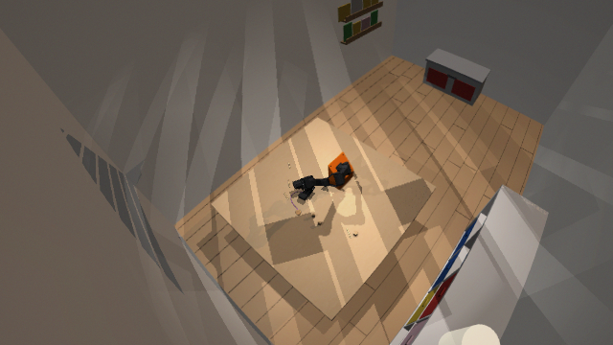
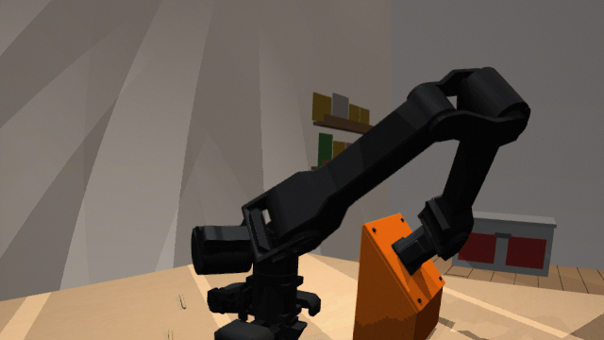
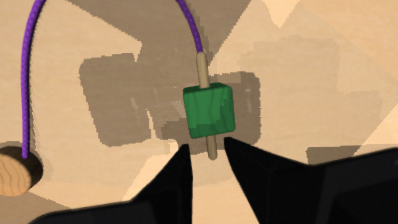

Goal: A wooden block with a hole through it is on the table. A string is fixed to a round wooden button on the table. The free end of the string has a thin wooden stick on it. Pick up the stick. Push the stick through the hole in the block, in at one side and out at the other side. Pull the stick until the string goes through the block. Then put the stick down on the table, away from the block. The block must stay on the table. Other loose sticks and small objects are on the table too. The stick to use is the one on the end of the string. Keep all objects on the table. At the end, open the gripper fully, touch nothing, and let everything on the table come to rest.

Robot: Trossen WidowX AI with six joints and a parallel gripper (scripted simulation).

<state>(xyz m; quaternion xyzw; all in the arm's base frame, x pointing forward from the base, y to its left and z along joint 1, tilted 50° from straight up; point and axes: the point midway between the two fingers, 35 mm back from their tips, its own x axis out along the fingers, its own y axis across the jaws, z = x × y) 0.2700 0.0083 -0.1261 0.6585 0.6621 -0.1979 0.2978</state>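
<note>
Now: the green block 20 mm to the right of my gripper tip and 10 mm below it. From my gripper tip the other things lie so: thin wooden stick: 40 mm to the right, 10 mm below; round wooden button: 160 mm ahead, 30 mm to the left, 20 mm below.
</note>
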